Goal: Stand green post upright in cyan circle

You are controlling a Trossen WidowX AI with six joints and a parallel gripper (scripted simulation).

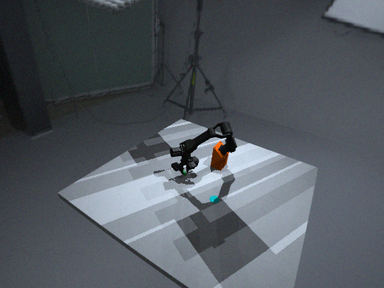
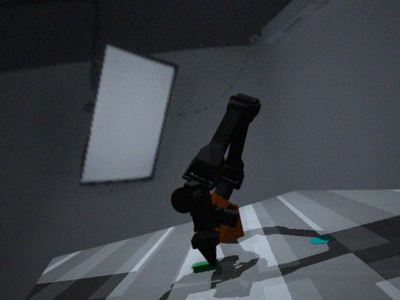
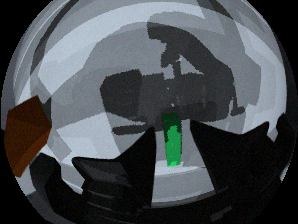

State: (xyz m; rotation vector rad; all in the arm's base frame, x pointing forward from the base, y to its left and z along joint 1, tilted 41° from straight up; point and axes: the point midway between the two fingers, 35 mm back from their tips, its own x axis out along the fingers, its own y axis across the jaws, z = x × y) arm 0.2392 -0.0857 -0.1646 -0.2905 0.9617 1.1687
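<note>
Right now the cyan circle is 11 cm ahead of my gripper tip, 26 cm to the left of it and 1 cm below it. Round my gripper tip: green post: 1 cm behind, 2 cm to the right.
</note>
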